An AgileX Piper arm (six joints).
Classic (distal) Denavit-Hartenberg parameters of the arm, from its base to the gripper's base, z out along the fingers. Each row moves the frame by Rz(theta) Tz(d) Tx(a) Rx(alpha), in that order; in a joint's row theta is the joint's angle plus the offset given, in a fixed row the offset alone. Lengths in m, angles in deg.
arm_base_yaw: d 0.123  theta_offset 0  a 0  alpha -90
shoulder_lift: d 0  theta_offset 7.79  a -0.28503  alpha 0
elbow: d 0  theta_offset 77.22  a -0.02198  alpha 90
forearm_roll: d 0.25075  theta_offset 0  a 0  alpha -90
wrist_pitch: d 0  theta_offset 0  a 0  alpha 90
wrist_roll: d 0.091  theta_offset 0  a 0  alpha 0
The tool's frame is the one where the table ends.
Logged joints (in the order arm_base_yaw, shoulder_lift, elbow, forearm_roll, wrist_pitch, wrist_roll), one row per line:
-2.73 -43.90 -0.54 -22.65 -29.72 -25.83
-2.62 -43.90 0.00 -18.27 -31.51 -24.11
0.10 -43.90 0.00 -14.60 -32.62 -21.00
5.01 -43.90 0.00 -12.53 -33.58 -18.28
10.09 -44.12 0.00 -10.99 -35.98 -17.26
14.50 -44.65 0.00 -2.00 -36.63 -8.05
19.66 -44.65 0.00 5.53 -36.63 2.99
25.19 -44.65 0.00 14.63 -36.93 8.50
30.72 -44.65 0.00 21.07 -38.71 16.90
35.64 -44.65 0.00 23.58 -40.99 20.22
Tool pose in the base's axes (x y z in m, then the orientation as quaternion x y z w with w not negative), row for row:
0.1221 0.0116 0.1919 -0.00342 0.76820 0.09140 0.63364
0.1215 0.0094 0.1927 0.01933 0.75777 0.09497 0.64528
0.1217 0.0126 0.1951 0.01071 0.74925 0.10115 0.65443
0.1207 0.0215 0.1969 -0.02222 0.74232 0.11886 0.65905
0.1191 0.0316 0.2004 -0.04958 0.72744 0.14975 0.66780
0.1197 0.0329 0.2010 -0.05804 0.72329 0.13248 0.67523
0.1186 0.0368 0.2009 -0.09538 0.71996 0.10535 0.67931
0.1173 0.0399 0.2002 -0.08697 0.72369 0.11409 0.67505
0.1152 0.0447 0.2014 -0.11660 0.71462 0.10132 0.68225
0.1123 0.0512 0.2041 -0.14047 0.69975 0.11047 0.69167
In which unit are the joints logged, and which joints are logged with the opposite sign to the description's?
The joints are logged in degrees. Opposite sign: shoulder_lift, wrist_roll.
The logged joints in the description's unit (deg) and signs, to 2 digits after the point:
-2.73 43.90 -0.54 -22.65 -29.72 25.83
-2.62 43.90 0.00 -18.27 -31.51 24.11
0.10 43.90 0.00 -14.60 -32.62 21.00
5.01 43.90 0.00 -12.53 -33.58 18.28
10.09 44.12 0.00 -10.99 -35.98 17.26
14.50 44.65 0.00 -2.00 -36.63 8.05
19.66 44.65 0.00 5.53 -36.63 -2.99
25.19 44.65 0.00 14.63 -36.93 -8.50
30.72 44.65 0.00 21.07 -38.71 -16.90
35.64 44.65 0.00 23.58 -40.99 -20.22

